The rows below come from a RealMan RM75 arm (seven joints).
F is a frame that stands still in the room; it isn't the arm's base.
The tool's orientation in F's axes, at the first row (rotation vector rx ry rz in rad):
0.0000, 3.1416, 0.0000
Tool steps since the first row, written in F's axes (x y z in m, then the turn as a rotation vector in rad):
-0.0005, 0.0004, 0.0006, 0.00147, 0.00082, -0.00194
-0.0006, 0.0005, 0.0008, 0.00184, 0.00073, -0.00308
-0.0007, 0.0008, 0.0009, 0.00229, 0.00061, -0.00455
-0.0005, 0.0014, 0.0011, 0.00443, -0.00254, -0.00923
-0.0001, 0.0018, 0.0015, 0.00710, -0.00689, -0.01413
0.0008, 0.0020, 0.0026, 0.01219, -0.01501, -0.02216
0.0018, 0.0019, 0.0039, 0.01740, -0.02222, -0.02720
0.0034, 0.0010, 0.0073, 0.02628, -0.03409, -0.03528
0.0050, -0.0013, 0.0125, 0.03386, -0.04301, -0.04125
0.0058, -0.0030, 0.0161, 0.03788, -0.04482, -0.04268
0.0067, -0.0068, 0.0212, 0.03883, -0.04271, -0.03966
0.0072, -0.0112, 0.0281, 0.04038, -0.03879, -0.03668
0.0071, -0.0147, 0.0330, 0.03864, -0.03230, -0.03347
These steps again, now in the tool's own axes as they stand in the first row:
0.0005, 0.0004, -0.0006, -0.00147, 0.00082, 0.00194
0.0006, 0.0005, -0.0008, -0.00184, 0.00073, 0.00308
0.0007, 0.0008, -0.0009, -0.00229, 0.00061, 0.00455
0.0005, 0.0014, -0.0011, -0.00443, -0.00254, 0.00923
0.0001, 0.0018, -0.0015, -0.00710, -0.00689, 0.01413
-0.0008, 0.0020, -0.0026, -0.01219, -0.01501, 0.02216
-0.0018, 0.0019, -0.0039, -0.01740, -0.02222, 0.02720
-0.0034, 0.0010, -0.0073, -0.02628, -0.03409, 0.03528
-0.0050, -0.0013, -0.0125, -0.03386, -0.04301, 0.04125
-0.0058, -0.0030, -0.0161, -0.03788, -0.04482, 0.04268
-0.0067, -0.0068, -0.0212, -0.03883, -0.04271, 0.03966
-0.0072, -0.0112, -0.0281, -0.04038, -0.03879, 0.03668
-0.0071, -0.0147, -0.0330, -0.03864, -0.03230, 0.03347

